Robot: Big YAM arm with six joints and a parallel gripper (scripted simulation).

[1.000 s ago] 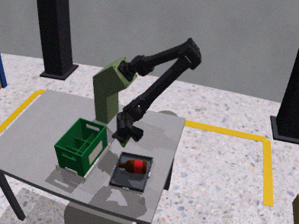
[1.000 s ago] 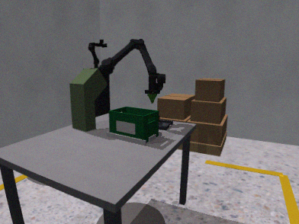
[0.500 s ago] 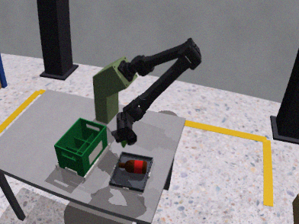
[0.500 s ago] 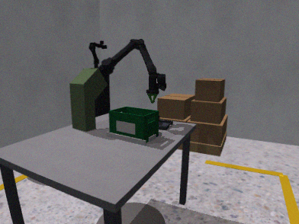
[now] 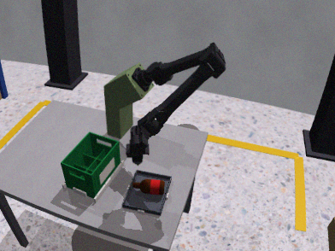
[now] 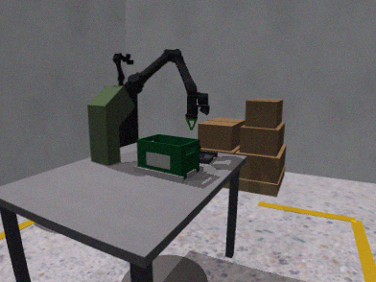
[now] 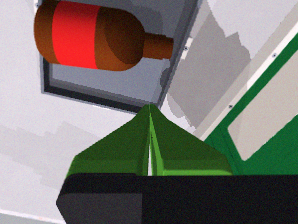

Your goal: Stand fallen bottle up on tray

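Right now my hand is 150 mm above the brown bottle, 50 mm to the right of it and 10 mm past it. Also, from my hand: green crate 260 mm to the right, 110 mm below, 20 mm behind; then dark tray 180 mm below, 50 mm to the left.
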